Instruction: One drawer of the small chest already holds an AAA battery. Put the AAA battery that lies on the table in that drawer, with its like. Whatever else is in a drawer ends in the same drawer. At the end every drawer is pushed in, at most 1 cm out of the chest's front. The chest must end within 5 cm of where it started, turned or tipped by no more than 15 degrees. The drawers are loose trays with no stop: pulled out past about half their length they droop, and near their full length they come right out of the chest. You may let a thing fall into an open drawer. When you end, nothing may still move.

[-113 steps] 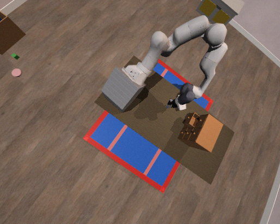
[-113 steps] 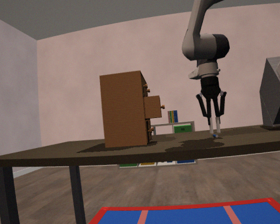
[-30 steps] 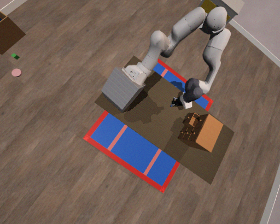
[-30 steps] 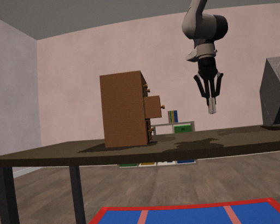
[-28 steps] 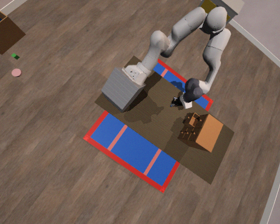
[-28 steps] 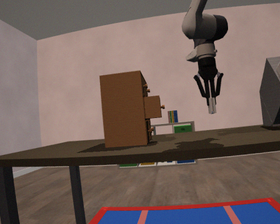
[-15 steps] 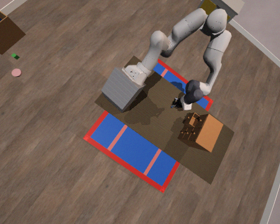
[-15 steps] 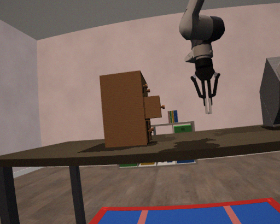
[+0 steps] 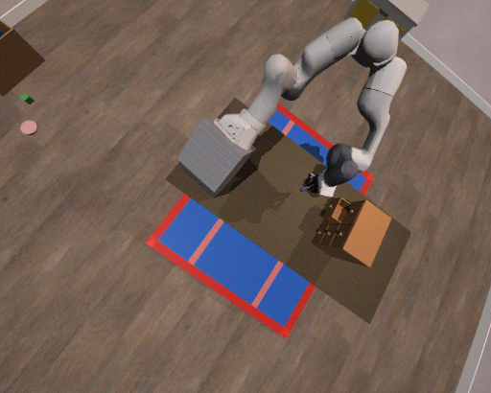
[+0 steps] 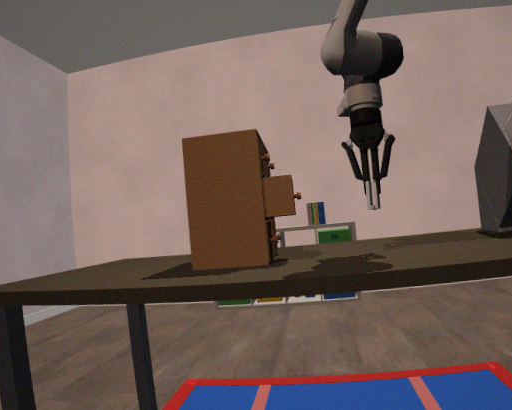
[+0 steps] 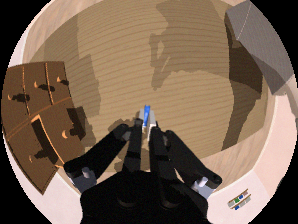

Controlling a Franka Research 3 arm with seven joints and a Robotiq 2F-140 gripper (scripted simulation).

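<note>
Now: hand 220 mm short of the small orange object, 70 mm to the right of it and 20 mm above it. The rest, counted from my hand: blue AAA battery: 30 mm below; small green thing: 330 mm ahead, 110 mm to the right, 20 mm below.
</note>
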